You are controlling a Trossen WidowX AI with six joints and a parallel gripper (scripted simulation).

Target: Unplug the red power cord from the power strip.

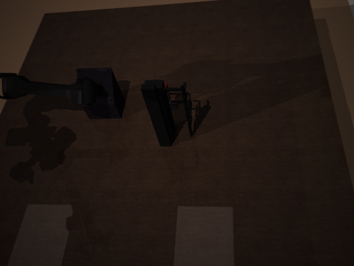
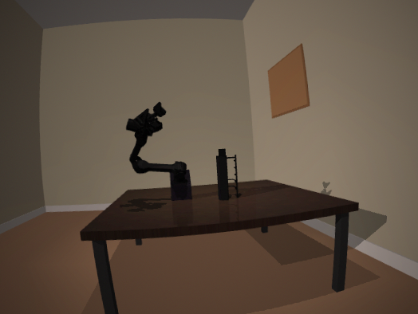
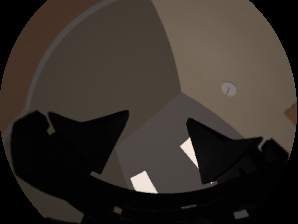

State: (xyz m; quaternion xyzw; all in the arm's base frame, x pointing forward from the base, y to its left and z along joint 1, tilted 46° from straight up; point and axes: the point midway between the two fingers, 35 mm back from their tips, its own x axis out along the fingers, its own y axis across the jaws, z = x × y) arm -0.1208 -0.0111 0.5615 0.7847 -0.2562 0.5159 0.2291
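My gripper tip is 39 cm to the right of the red plug, 37 cm short of it and 37 cm above it. Also, from my gripper tip: thin ladder-like frame (45 cm ahead, 40 cm below, 33 cm to the left).
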